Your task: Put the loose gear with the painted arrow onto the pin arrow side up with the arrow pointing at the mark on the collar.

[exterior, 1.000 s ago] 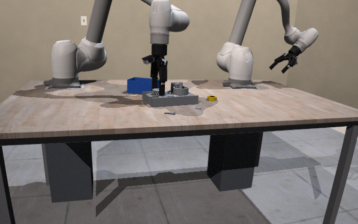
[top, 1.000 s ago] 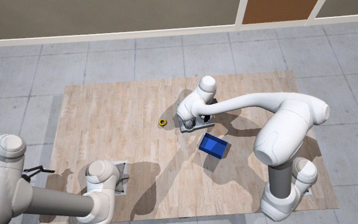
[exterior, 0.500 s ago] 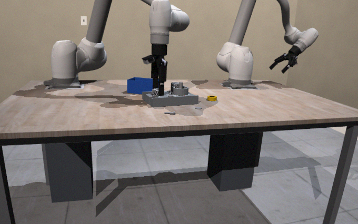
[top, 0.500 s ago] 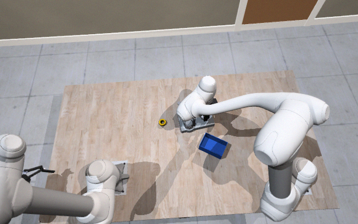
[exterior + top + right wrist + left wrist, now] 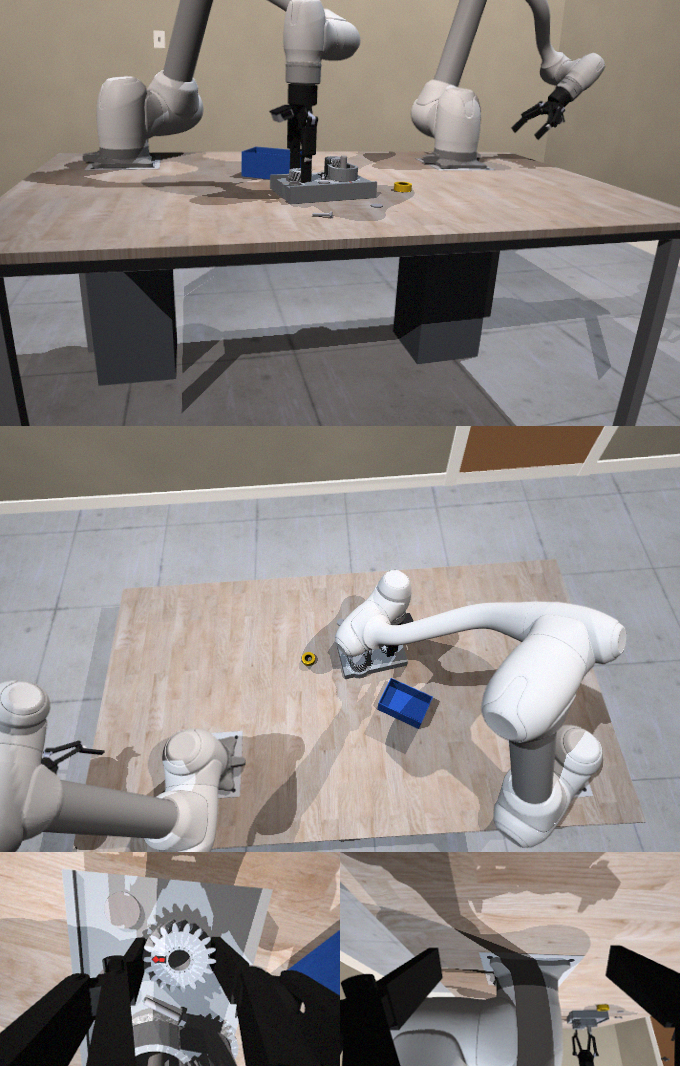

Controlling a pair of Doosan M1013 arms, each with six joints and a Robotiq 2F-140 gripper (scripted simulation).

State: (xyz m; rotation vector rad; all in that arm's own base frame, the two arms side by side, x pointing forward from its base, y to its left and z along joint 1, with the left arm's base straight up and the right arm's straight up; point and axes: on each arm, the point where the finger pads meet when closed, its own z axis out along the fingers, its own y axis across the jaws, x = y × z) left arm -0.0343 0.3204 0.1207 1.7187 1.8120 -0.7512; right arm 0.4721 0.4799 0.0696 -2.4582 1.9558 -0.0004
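Right now the loose gear is 20 mm below my right hand. From my right hand the other things lie so: bolt 220 mm ahead, 60 mm below, 30 mm to the left; blue bin 220 mm behind, 50 mm to the right, 50 mm below.
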